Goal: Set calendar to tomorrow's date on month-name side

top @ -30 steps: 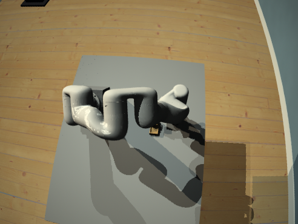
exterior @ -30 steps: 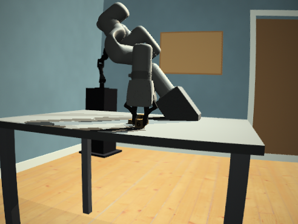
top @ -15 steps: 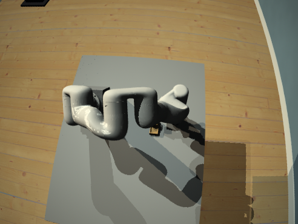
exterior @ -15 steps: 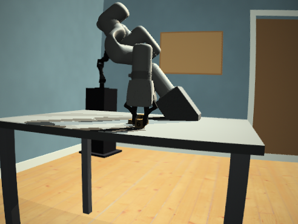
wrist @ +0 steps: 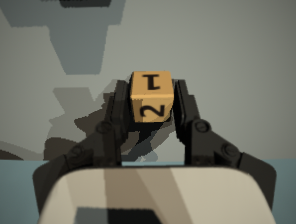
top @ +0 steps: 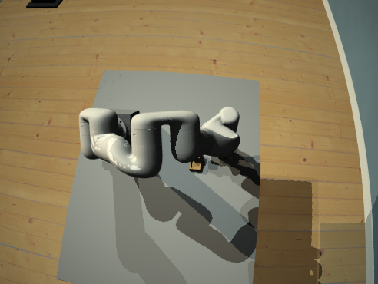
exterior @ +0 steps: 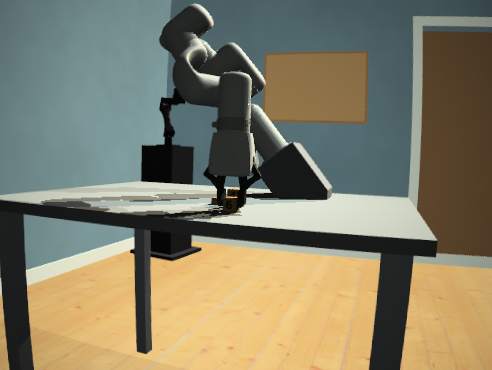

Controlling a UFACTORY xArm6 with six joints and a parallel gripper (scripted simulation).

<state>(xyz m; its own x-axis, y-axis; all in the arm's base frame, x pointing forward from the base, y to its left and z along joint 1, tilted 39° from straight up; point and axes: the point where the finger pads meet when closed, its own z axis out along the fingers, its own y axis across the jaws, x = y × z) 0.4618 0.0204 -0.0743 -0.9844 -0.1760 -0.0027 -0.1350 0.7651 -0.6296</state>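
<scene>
My hand is 1 cm above the wooden number cube. Round my hand: wooden calendar tray 10 cm behind, 6 cm to the right, 2 cm below.
</scene>
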